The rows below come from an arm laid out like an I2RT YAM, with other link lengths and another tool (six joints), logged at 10 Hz.
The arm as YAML. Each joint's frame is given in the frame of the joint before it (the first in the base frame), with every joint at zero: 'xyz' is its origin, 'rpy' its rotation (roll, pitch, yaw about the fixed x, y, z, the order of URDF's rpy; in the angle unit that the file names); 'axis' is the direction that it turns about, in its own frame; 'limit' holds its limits. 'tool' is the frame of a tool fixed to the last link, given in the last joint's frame.
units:
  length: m
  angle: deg
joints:
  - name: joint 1
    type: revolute
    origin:
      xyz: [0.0, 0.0, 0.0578]
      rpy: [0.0, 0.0, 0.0]
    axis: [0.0, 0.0, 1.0]
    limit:
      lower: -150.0
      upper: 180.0
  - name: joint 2
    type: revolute
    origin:
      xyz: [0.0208, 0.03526, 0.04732]
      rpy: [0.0, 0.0, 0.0]
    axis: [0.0, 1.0, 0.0]
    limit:
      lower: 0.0
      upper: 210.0
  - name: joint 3
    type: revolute
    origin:
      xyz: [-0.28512, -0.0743, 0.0]
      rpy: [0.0, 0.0, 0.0]
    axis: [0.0, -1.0, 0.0]
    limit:
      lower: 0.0
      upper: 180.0
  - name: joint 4
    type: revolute
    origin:
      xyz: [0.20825, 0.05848, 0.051]
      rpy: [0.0, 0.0, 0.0]
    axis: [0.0, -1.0, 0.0]
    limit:
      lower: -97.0
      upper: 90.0
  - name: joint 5
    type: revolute
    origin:
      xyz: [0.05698, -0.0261, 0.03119]
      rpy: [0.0, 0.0, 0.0]
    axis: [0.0, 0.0, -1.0]
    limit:
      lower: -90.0
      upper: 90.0
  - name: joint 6
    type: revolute
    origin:
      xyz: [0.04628, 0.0, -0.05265]
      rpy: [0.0, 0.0, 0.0]
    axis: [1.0, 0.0, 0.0]
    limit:
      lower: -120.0
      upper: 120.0
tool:
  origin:
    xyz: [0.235, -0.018, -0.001]
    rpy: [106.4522, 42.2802, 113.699]
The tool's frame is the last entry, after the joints.
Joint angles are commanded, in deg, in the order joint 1, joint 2, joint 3, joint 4, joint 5, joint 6. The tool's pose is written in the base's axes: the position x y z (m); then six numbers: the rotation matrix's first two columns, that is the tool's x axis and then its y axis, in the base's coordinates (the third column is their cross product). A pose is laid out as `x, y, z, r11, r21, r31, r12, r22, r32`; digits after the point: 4 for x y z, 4 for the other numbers.
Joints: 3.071, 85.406, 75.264, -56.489, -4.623, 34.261
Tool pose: 0.3159, 0.0187, 0.0793, -0.3563, 0.8938, 0.2723, 0.8856, 0.2301, 0.4035
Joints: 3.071, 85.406, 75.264, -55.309, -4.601, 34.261
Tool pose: 0.3225, 0.0189, 0.0815, -0.3617, 0.8937, 0.2656, 0.8771, 0.2296, 0.4218
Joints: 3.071, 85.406, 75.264, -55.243, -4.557, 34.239
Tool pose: 0.3229, 0.0187, 0.0816, -0.3620, 0.8939, 0.2644, 0.8766, 0.2300, 0.4227
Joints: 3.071, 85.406, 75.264, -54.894, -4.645, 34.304
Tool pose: 0.3248, 0.0193, 0.0823, -0.3632, 0.8934, 0.2642, 0.8742, 0.2287, 0.4284
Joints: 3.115, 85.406, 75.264, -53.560, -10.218, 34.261
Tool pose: 0.3298, 0.0471, 0.0870, -0.4068, 0.8502, 0.3343, 0.8559, 0.2269, 0.4647
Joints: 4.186, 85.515, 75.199, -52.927, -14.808, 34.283
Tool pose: 0.3287, 0.0756, 0.0907, -0.4527, 0.8006, 0.3925, 0.8418, 0.2385, 0.4843
